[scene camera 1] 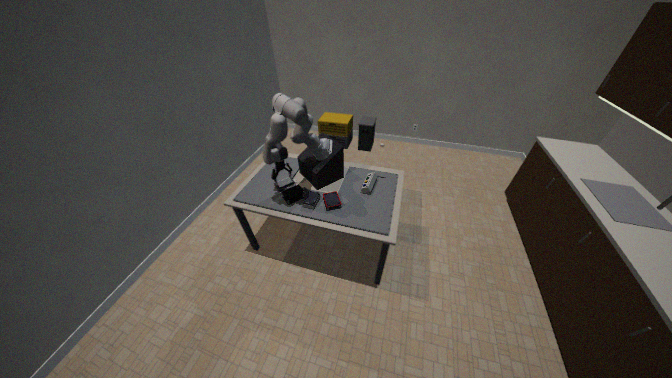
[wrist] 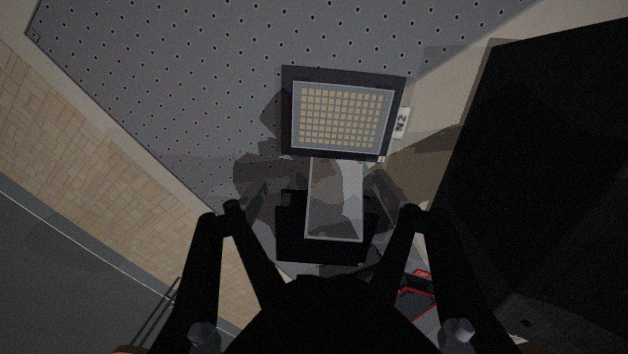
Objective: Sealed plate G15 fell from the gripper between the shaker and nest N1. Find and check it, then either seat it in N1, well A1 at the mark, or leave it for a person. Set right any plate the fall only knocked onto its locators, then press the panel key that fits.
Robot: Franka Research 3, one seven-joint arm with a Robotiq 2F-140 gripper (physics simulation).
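My gripper point(scene camera 1: 283, 176) point(wrist: 320, 180) is open, its fingers spread either side of a narrow, pale grey plate point(wrist: 334, 200). That plate stretches from nest N2 over a black block point(wrist: 300, 250) point(scene camera 1: 292, 194); it looks tilted or on edge, and its label cannot be read. In the wrist view a plate with rows of yellowish wells point(wrist: 341, 117) lies in the dark frame of nest N2 point(wrist: 286, 110), beside the N2 label point(wrist: 401, 123). In the scene view the key panel point(scene camera 1: 369, 183) stands on the table's right part. I cannot make out N1 or the well A1 mark.
A dark, low unit point(scene camera 1: 311, 199) and a red-edged tray point(scene camera 1: 332, 200) point(wrist: 417, 301) stand near the table's front. The large black block point(scene camera 1: 322, 168) point(wrist: 545, 150) by the arm's base rises close to N2. A yellow box point(scene camera 1: 335, 124) and a dark grey box point(scene camera 1: 366, 133) are behind the table.
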